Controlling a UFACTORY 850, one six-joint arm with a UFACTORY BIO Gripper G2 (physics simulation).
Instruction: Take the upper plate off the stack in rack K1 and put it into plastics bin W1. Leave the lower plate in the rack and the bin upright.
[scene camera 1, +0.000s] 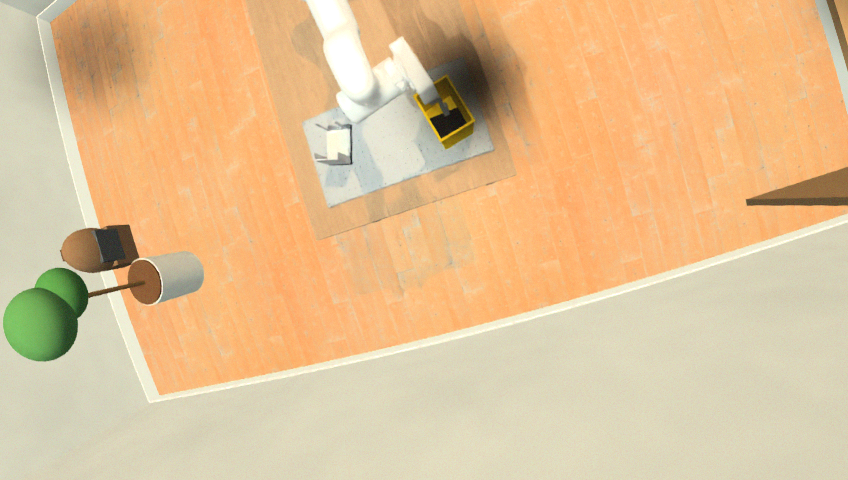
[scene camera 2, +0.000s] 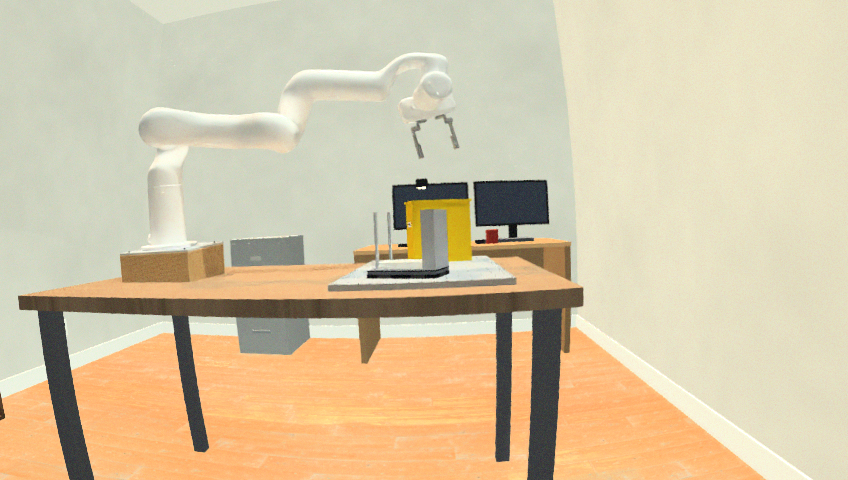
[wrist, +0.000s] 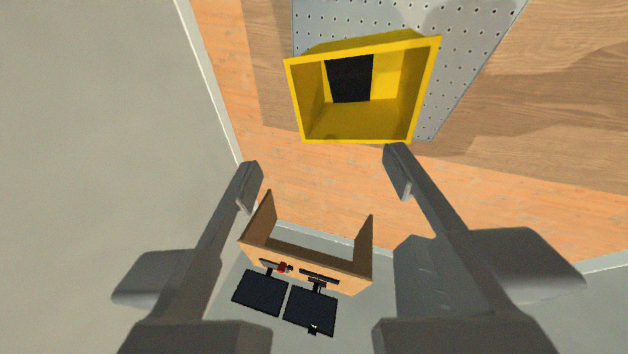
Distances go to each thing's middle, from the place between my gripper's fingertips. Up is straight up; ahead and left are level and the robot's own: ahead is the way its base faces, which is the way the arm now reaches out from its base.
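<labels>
With the yellow bin W1 (scene camera 2: 458, 210) as my reference, I find my hand 20 mm past it, 10 mm to the right of it and 230 mm above it. The black plate (wrist: 349, 78) is 10 mm to the left of my hand and 280 mm below it.
</labels>
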